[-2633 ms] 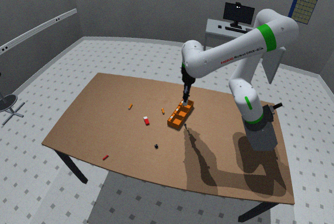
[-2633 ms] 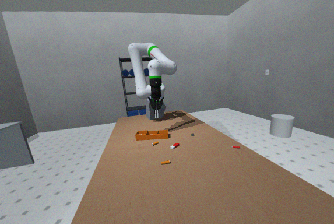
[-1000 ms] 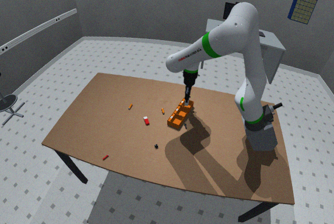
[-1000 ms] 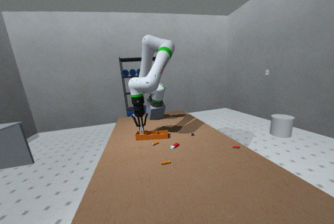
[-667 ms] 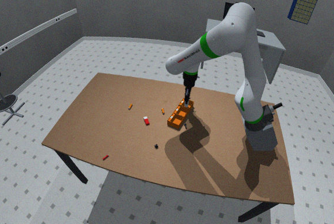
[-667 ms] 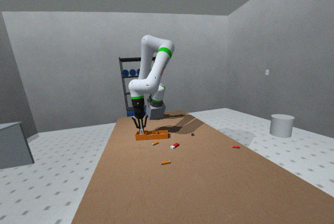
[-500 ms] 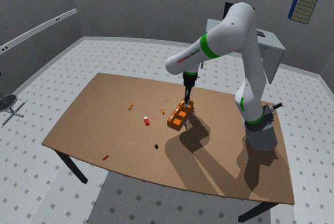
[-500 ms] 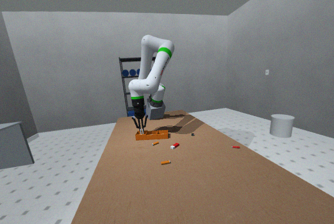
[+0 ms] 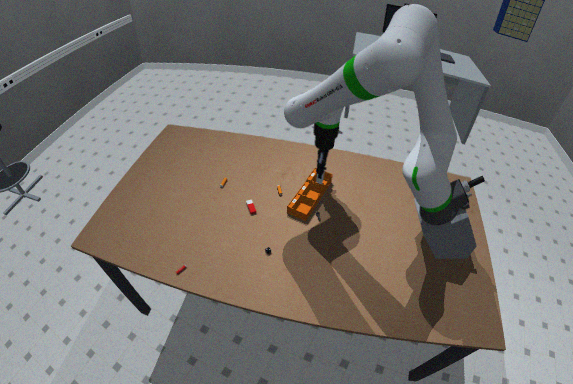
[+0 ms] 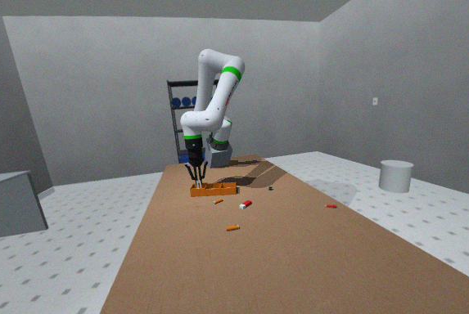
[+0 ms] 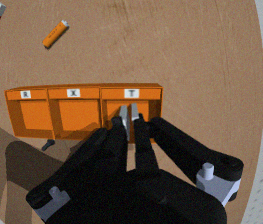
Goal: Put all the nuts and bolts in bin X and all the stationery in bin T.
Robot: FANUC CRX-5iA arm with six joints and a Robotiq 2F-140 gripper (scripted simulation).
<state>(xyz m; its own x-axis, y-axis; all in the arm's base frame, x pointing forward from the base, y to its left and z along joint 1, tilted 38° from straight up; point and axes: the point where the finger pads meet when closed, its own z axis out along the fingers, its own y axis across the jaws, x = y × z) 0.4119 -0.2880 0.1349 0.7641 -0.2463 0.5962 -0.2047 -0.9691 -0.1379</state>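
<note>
The orange bin tray lies 70 mm to the left of my hand, 40 mm ahead of it and 30 mm below it. Round my hand: red stick: 490 mm ahead, 460 mm to the left, 40 mm below; white eraser: 280 mm ahead, 140 mm to the left, 40 mm below.
</note>
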